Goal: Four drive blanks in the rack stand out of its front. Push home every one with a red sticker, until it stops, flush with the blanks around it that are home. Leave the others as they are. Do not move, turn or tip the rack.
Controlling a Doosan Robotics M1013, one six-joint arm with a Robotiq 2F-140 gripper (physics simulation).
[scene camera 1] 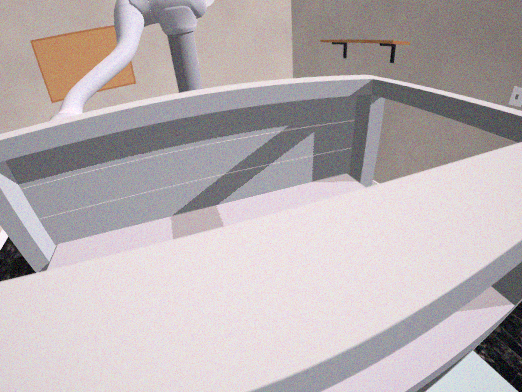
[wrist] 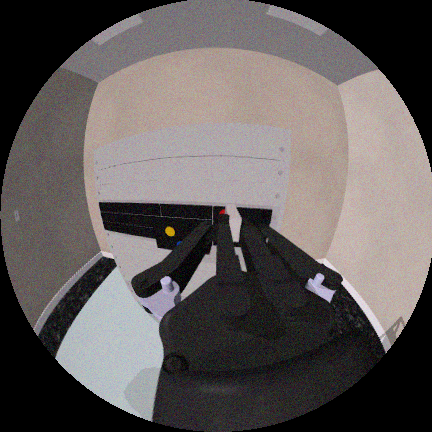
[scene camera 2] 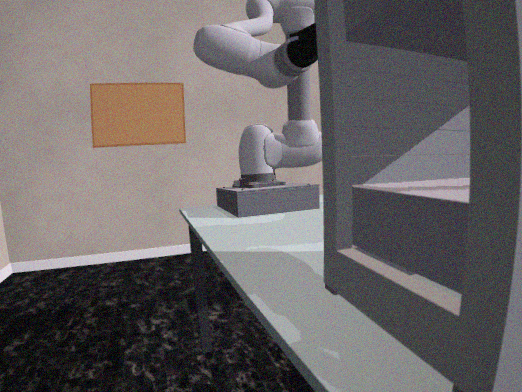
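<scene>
The rack (scene camera 1: 240,300) (scene camera 2: 334,150) (wrist: 200,175) is a light grey cabinet; its front, with a band of black drive blanks, shows in the wrist view. A blank with a yellow sticker (wrist: 170,231) stands out left of the fingers. A blue sticker (wrist: 180,243) shows partly below it, beside the left finger linkage. A red sticker (wrist: 223,212) shows at the fingertips, partly covered by them; how far its blank stands out is hidden. My gripper (wrist: 228,212) is shut and empty, its tips in front of the black band near the red sticker. Contact cannot be told. Scene camera 2 hides the fingertips.
The rack stands on a pale table (scene camera 2: 280,270) (wrist: 95,330). The arm's base block (scene camera 2: 275,200) is on the same table. An orange board (scene camera 1: 82,65) (scene camera 2: 137,115) hangs on the wall, and a wall shelf (scene camera 1: 365,41) shows in scene camera 1.
</scene>
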